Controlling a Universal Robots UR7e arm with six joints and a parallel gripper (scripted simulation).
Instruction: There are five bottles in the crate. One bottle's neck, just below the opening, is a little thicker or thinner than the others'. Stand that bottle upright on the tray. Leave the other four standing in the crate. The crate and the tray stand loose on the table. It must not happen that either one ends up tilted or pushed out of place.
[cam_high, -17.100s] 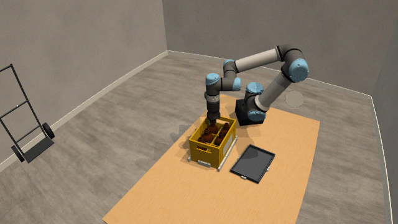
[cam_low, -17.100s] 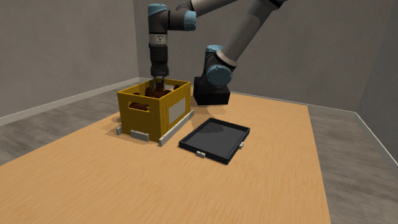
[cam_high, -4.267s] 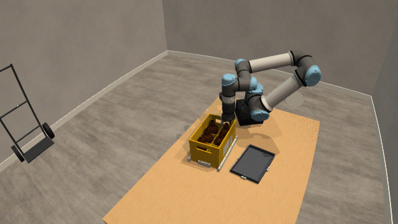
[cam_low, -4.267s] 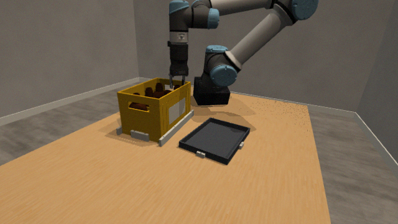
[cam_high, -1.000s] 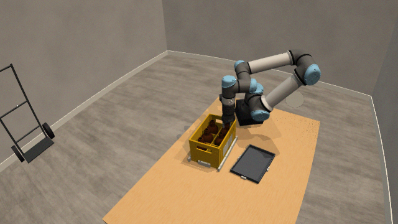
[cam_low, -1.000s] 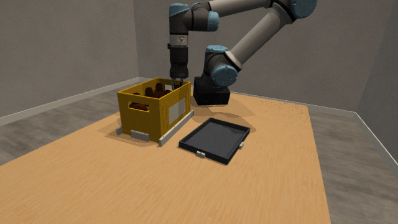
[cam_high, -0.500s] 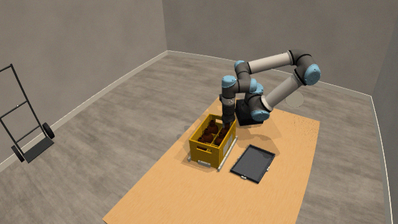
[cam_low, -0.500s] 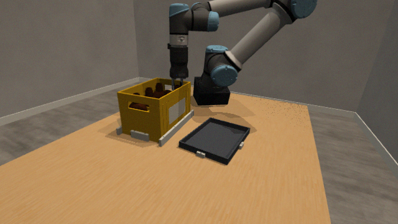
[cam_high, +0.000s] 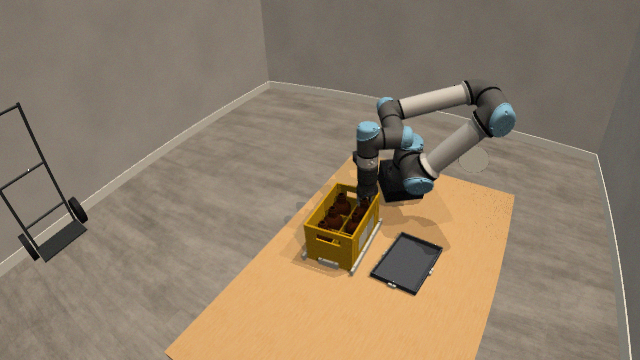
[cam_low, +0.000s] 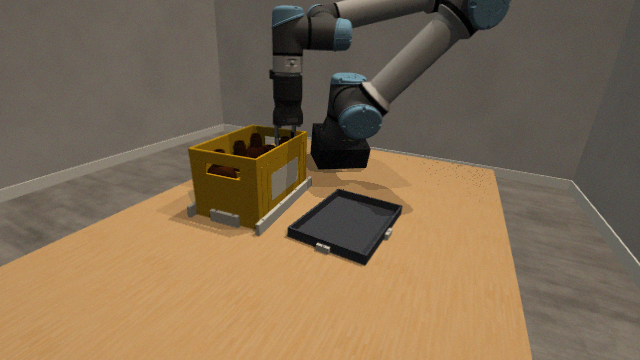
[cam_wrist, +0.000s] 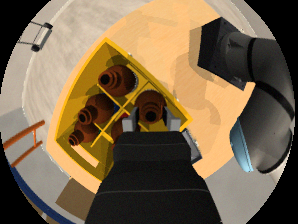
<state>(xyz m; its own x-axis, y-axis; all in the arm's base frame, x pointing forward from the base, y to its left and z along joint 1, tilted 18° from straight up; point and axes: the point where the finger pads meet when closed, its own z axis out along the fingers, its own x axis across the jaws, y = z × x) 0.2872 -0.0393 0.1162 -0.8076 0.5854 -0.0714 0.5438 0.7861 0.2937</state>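
My hand is 9 cm short of the bottle, 7 cm above it and 2 cm to the right of it. The rest, counted from my hand: yellow crate (10 cm ahead, 8 cm below, 3 cm to the right); dark tray (25 cm to the left, 15 cm below, 7 cm ahead).
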